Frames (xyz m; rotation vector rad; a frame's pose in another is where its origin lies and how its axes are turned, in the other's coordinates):
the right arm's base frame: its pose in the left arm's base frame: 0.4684 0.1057 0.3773 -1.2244 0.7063 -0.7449
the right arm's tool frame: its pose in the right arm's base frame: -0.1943 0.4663 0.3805 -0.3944 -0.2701 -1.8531
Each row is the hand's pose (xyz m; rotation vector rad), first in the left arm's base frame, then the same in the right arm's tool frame.
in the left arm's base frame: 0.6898 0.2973 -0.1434 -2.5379 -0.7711 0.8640
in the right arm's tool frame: -0.2254 0.1655 -0.1150 0.7322 -1.7942 0.4398
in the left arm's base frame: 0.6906 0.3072 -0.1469 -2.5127 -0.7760 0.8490
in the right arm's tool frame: -0.2257 0.1568 -0.1090 0.7575 -1.7754 0.4500
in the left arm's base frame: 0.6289 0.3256 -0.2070 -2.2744 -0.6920 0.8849
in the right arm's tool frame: -0.2812 0.0967 -0.1418 0.9677 -1.7295 0.6328
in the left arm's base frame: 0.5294 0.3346 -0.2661 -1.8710 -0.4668 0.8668
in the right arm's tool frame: -0.3407 0.0257 -0.2117 1.2795 -1.5544 1.0285
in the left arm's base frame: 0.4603 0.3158 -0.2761 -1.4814 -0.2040 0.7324
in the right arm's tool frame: -0.3599 0.0044 -0.2781 1.5009 -1.2160 1.4633
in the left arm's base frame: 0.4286 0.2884 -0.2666 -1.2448 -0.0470 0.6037
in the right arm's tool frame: -0.3609 0.0136 -0.3201 1.5869 -0.9264 1.7149
